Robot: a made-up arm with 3 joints. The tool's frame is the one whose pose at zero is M. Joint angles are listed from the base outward.
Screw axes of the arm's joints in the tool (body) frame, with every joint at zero. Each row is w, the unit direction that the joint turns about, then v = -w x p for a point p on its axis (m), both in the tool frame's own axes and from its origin. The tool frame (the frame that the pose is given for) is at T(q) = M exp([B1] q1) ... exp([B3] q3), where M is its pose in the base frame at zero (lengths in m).
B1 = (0, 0, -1, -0.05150, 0.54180, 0.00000)
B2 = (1, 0, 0, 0.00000, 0.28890, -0.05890)
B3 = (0, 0, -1, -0.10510, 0.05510, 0.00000)
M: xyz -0.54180 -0.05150 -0.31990 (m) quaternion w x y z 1 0 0 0
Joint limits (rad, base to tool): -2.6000..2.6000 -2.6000..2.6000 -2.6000..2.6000
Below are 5 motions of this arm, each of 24 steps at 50 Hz.
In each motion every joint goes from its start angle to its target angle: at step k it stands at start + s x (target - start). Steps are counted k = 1, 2, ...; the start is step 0. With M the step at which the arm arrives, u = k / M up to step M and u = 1 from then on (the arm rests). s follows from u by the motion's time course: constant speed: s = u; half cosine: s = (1 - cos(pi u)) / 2; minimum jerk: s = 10 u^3 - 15 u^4 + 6 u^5.
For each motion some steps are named. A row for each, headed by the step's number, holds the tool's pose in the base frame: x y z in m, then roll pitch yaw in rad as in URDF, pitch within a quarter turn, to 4 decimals.
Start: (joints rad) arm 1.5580 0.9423 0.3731
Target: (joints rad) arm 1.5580 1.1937 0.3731
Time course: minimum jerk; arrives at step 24
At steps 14, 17, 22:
14: 0.2442 0.5795 -0.1886 1.0774 0.3320 -1.7315
17: 0.2516 0.5796 -0.1765 1.1285 0.3400 -1.7147
22: 0.2568 0.5797 -0.1671 1.1673 0.3456 -1.7016

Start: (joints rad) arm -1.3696 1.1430 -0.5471
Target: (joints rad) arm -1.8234 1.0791 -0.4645
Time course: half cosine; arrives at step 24
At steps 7, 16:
7: -0.2904 -0.4513 -0.2196 1.0708 -0.4758 1.7036
16: -0.1613 -0.5138 -0.2277 1.0434 -0.4275 1.9469

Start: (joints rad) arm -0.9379 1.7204 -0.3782
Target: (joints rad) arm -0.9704 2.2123 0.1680
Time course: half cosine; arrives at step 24
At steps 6, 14, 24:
6: -0.5454 -0.2324 -0.0362 1.8023 -0.2907 0.8752
14: -0.5493 -0.2717 0.0426 2.0302 -0.0308 0.9431
24: -0.5365 -0.3097 0.1033 2.2191 0.1344 1.0715

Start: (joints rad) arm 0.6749 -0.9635 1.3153
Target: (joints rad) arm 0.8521 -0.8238 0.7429
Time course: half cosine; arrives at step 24
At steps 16, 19, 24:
16: -0.5588 0.2999 -0.2367 -0.6324 -0.6265 -1.4826
19: -0.5509 0.3110 -0.2337 -0.6580 -0.5638 -1.4387
24: -0.5448 0.3184 -0.2317 -0.6719 -0.5194 -1.4100

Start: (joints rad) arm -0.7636 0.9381 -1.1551
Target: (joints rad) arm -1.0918 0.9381 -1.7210
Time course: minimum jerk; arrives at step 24
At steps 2, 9, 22, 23, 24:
2: -0.4450 -0.1322 -0.2393 0.5006 -0.8311 1.6986
9: -0.4284 -0.1563 -0.2293 0.3372 -0.8936 2.0020
22: -0.3901 -0.2191 -0.1961 -0.1976 -0.9235 2.9068
23: -0.3899 -0.2195 -0.1959 -0.2008 -0.9230 2.9123
24: -0.3899 -0.2196 -0.1958 -0.2013 -0.9229 2.9132

